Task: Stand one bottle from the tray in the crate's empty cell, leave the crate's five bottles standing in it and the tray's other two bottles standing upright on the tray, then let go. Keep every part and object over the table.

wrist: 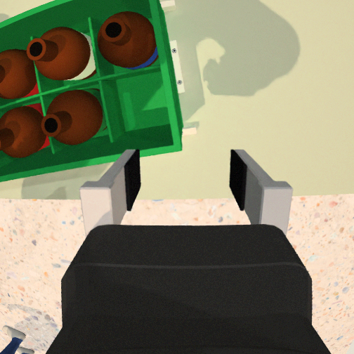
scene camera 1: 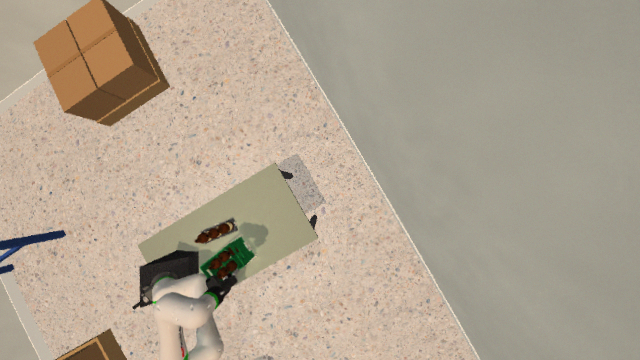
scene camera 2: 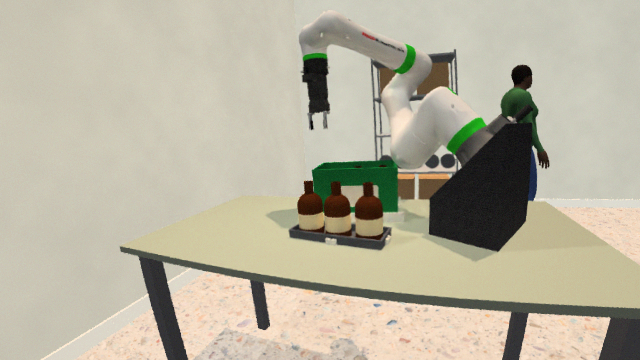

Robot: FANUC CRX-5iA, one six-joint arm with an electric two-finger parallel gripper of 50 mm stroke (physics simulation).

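Pixels of known places: gripper, fingertip midpoint: (scene camera 1: 234, 271) (scene camera 2: 318, 129); arm's base, link origin: (scene camera 1: 164, 282) (scene camera 2: 486, 156).
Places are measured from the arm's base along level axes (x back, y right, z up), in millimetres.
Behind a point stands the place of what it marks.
Note:
The green crate (scene camera 2: 355, 176) @(x -379, y 64, z -58 mm) (wrist: 175, 115) stands on the table. Five brown bottles stand in its cells, among them one bottle (wrist: 131, 42) in the far right corner cell. The empty cell (wrist: 142, 102) is the near right corner one in the wrist view. The dark tray (scene camera 2: 360, 243) @(x -349, y -146, z -195 mm) holds three upright brown bottles with cream labels: the left bottle (scene camera 2: 310, 206) @(x -490, y -92, z -112 mm), the middle bottle (scene camera 2: 337, 207) @(x -410, y -112, z -109 mm) and the right bottle (scene camera 2: 369, 207) @(x -325, y -131, z -103 mm). My gripper (scene camera 2: 318, 128) @(x -529, y 227, z 99 mm) (wrist: 184, 167) is open and empty, pointing down, high above the crate's level and beyond its near right corner in the wrist view.
The table (scene camera 1: 270, 190) @(x -930, y -84, z -207 mm) (scene camera 2: 225, 250) @(x -710, y -202, z -207 mm) carries the black robot pedestal (scene camera 1: 167, 270) @(x -57, y -53, z -11 mm) (scene camera 2: 480, 200) @(x -56, y -137, z -88 mm) beside the crate. White blocks sit at the crate's foot and light clips at the tray. The table's edge runs below the fingers in the wrist view. A person (scene camera 2: 520, 105) and shelving stand behind.

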